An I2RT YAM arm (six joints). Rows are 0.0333 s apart.
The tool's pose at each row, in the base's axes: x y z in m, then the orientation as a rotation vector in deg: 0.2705, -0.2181, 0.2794, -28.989, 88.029, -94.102; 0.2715, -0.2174, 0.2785, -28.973, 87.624, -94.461; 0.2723, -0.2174, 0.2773, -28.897, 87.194, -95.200; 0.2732, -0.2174, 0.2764, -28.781, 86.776, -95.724; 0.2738, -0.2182, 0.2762, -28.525, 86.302, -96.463; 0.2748, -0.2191, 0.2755, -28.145, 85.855, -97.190; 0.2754, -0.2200, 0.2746, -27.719, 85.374, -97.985; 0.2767, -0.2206, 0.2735, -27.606, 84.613, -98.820; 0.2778, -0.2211, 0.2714, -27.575, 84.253, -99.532; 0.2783, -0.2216, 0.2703, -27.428, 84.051, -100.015
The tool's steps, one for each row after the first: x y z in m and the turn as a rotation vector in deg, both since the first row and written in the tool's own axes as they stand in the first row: -0.0009, 0.0012, 0.0002, 0.390, -0.073, -0.164; -0.0011, 0.0026, 0.0005, 0.958, 0.049, -0.544; -0.0014, 0.0037, 0.0011, 1.452, 0.093, -0.761; -0.0011, 0.0040, 0.0020, 2.109, 0.268, -1.033; -0.0009, 0.0049, 0.0032, 2.786, 0.507, -1.231; -0.0003, 0.0058, 0.0040, 3.524, 0.782, -1.446; -0.0003, 0.0072, 0.0052, 4.337, 0.777, -1.832; -0.0001, 0.0095, 0.0060, 4.825, 0.924, -2.245; 0.0002, 0.0107, 0.0065, 5.174, 1.103, -2.459
